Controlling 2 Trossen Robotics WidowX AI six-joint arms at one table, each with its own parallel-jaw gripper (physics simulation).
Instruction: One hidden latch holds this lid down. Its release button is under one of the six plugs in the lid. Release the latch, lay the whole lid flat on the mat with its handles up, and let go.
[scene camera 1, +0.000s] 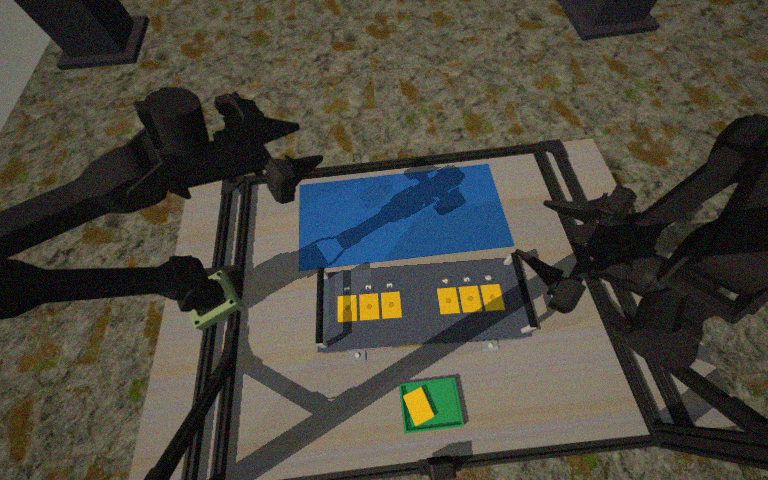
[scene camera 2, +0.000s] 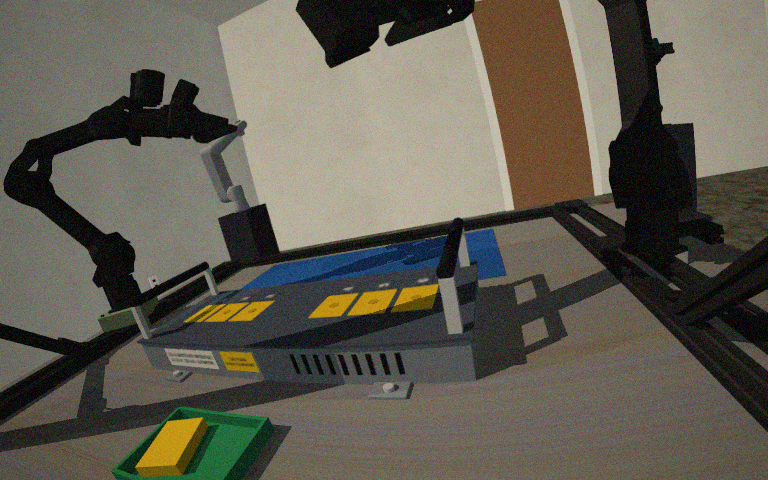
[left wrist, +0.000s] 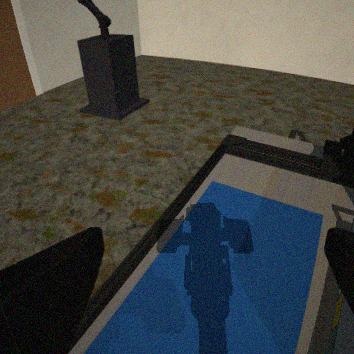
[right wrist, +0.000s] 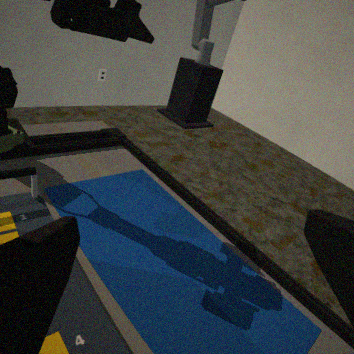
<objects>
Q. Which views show the right gripper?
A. Scene camera 1, scene camera 2 and the right wrist view only.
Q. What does the left gripper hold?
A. Nothing.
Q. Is the right gripper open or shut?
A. Open.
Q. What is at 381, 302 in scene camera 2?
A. A yellow plug.
</objects>
